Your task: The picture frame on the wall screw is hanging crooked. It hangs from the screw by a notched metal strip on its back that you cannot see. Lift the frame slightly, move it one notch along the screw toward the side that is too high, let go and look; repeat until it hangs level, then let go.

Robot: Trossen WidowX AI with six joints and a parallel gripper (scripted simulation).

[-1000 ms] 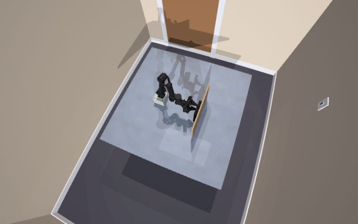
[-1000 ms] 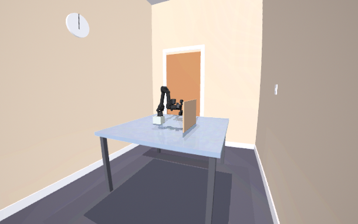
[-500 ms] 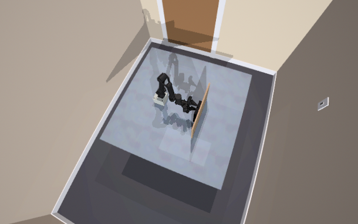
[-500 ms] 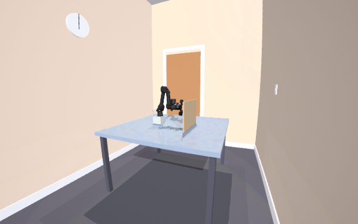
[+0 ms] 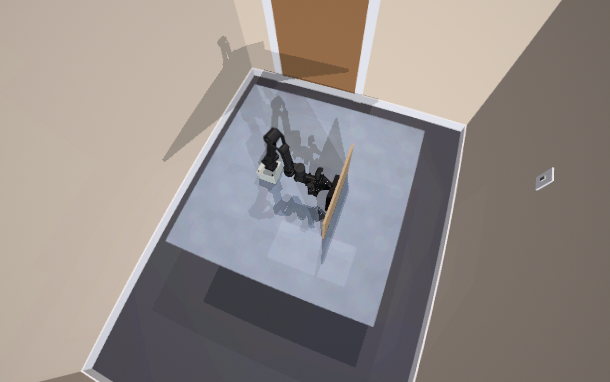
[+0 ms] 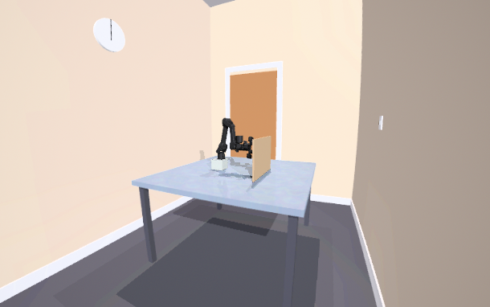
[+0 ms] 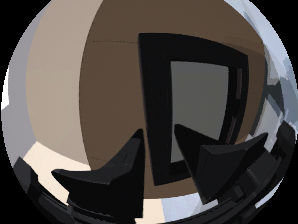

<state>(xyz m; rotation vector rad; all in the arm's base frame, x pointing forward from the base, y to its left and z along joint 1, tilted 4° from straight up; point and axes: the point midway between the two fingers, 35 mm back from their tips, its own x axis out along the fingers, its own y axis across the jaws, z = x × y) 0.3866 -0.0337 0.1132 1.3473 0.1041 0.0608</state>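
The picture frame is 5 cm below my gripper tip, 1 cm to the right of it and 1 cm ahead of it. Also, from my gripper tip: tan wall panel (7 cm below, 2 cm ahead).
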